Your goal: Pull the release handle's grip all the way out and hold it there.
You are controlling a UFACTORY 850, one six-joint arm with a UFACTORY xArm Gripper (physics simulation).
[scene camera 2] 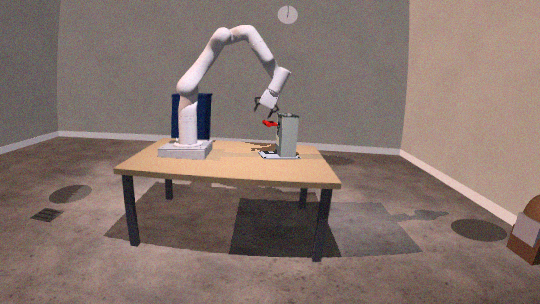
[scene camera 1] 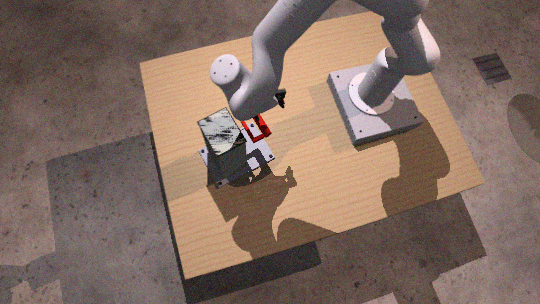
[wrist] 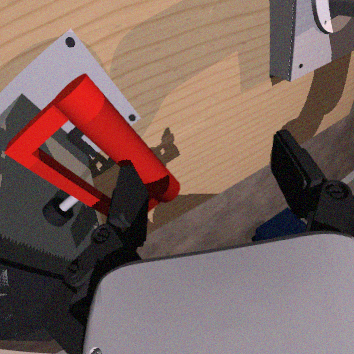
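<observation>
The red release handle (scene camera 1: pixel 265 128) (scene camera 2: pixel 269 123) (wrist: pixel 125 140) is a frame with a thick round grip bar. It stands out from the side of the tall grey housing (scene camera 1: pixel 220 132) (scene camera 2: pixel 288 136), close to it. A short stretch of white rod (wrist: pixel 69 202) shows at the housing's dark socket in the wrist view. My gripper (scene camera 2: pixel 264 112) (wrist: pixel 203 164) is open, tilted, and above the handle. In the wrist view the left finger overlaps the handle's near end, and the right finger is well off to the right of the grip bar. Whether the left finger touches the handle cannot be told.
The housing stands on a light base plate (scene camera 1: pixel 266 148) (wrist: pixel 75 62) bolted on the wooden table (scene camera 1: pixel 320 200) (scene camera 2: pixel 225 171). The arm's base block (scene camera 1: pixel 345 117) (scene camera 2: pixel 185 150) stands across the table from it. A dark blue object (scene camera 2: pixel 204 117) shows behind the arm.
</observation>
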